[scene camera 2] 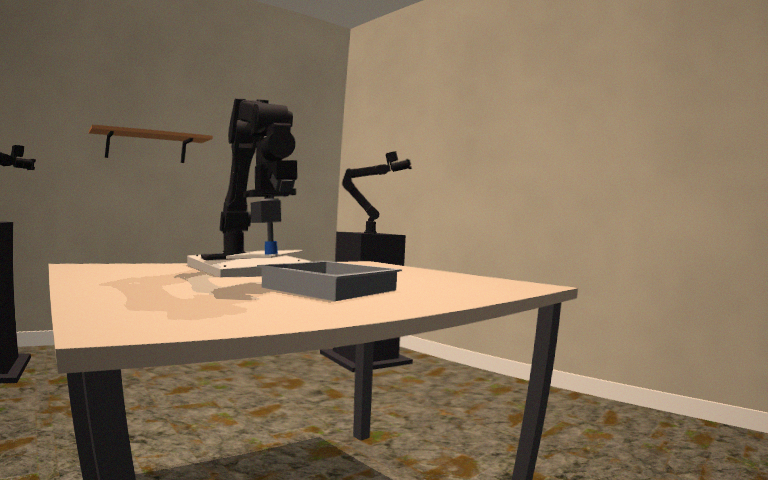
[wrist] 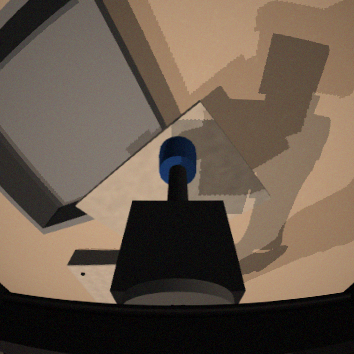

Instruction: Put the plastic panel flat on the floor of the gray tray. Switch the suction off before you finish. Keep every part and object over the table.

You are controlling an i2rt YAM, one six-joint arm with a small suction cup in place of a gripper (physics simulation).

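Frame: origin at the arm's base, x back, y left, z down, level; millimetres.
Seen in the pictures: hand, tool point: (scene camera 2: pixel 271 259) (wrist: pixel 177 146).
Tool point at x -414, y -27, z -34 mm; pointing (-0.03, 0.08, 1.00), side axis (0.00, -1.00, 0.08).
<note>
A point is followed by its place in that frame.
The plastic panel (scene camera 2: pixel 289 252) @(x -397, y 21, z -47 mm) (wrist: pixel 134 182) @(x -383, y 10, z -46 mm) is a thin, pale, four-sided sheet. It hangs on my suction cup (scene camera 2: pixel 271 249) (wrist: pixel 177 160), the blue tip, which is on its upper face. In the scene view the panel shows nearly edge-on, close to the height of the tray rim; its exact tilt is hard to tell. The gray tray (scene camera 2: pixel 297 281) @(x -461, y 15, z 7 mm) (wrist: pixel 75 100) @(x -438, y 95, z 31 mm) stands on the table, beside the panel. In the wrist view one long panel edge crosses the tray's near corner region, and most of the panel lies outside the tray. Part of the panel is hidden behind the tool.
The arm's white base plate (scene camera 2: pixel 243 271) @(x -182, y -22, z 20 mm) (wrist: pixel 95 280) @(x -103, y 140, z -4 mm) is behind the tray on the wooden table (scene camera 2: pixel 453 300) @(x -619, y 298, z 34 mm). Another black arm (scene camera 2: pixel 359 192) stands on a dark pedestal (scene camera 2: pixel 370 249) beyond the table. A wooden shelf (scene camera 2: pixel 150 134) hangs on the wall.
</note>
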